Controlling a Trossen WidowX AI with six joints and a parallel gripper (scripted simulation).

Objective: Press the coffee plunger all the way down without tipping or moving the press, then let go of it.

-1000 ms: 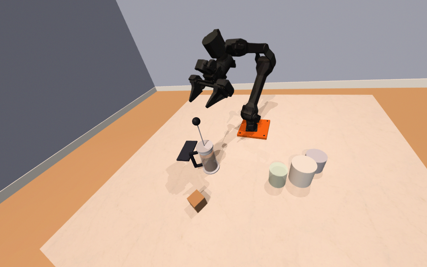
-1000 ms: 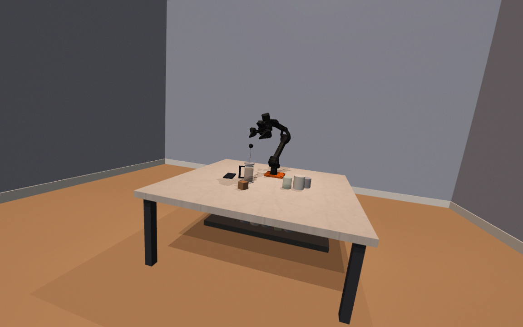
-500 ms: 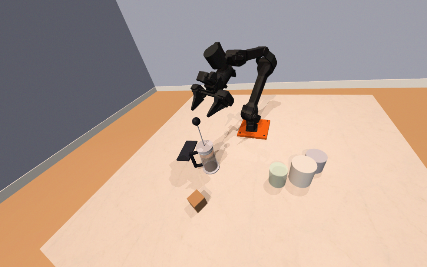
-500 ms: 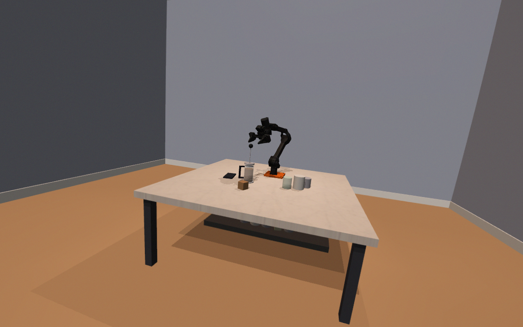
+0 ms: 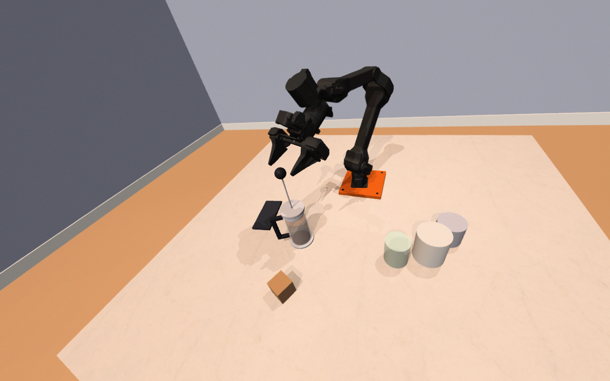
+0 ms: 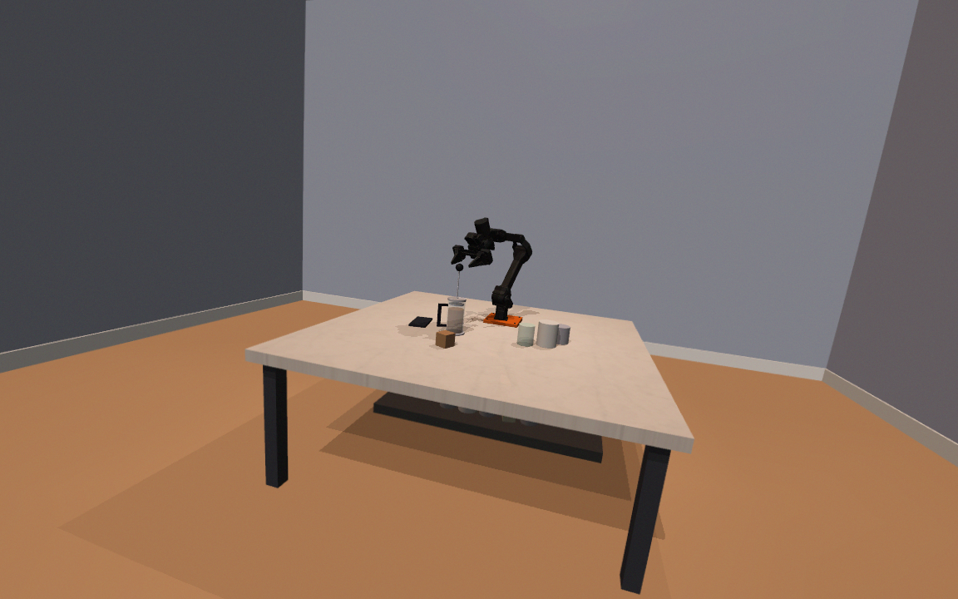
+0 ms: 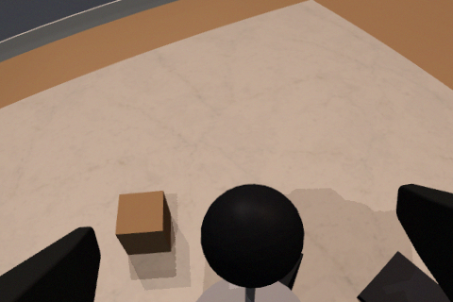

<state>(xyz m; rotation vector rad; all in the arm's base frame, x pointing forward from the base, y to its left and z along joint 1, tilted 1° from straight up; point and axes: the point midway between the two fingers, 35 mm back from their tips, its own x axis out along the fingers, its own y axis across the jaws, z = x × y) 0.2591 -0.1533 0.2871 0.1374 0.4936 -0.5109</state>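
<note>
My gripper tip is now 10 mm short of the glass coffee press, 20 mm to the left of it and 150 mm above it. The rest, counted from my gripper tip: black flat pad 90 mm behind, 170 mm to the right, 280 mm below; brown cube 180 mm ahead, 260 mm below.
</note>
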